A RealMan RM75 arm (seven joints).
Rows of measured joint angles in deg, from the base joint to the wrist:
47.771, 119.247, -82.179, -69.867, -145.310, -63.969, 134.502
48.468, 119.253, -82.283, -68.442, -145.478, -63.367, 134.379
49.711, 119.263, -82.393, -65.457, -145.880, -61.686, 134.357
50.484, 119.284, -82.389, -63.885, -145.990, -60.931, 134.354
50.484, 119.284, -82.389, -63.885, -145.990, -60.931, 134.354
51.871, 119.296, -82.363, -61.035, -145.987, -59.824, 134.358
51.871, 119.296, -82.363, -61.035, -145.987, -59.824, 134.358
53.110, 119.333, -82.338, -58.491, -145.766, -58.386, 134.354
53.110, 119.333, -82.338, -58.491, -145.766, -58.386, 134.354
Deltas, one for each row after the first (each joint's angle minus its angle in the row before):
0.697, 0.006, -0.104, 1.425, -0.168, 0.602, -0.123
1.243, 0.010, -0.110, 2.985, -0.402, 1.681, -0.022
0.773, 0.021, 0.004, 1.572, -0.110, 0.755, -0.003
0.000, 0.000, 0.000, 0.000, 0.000, 0.000, 0.000
1.387, 0.012, 0.026, 2.850, 0.003, 1.107, 0.004
0.000, 0.000, 0.000, 0.000, 0.000, 0.000, 0.000
1.239, 0.037, 0.025, 2.544, 0.221, 1.438, -0.004
0.000, 0.000, 0.000, 0.000, 0.000, 0.000, 0.000

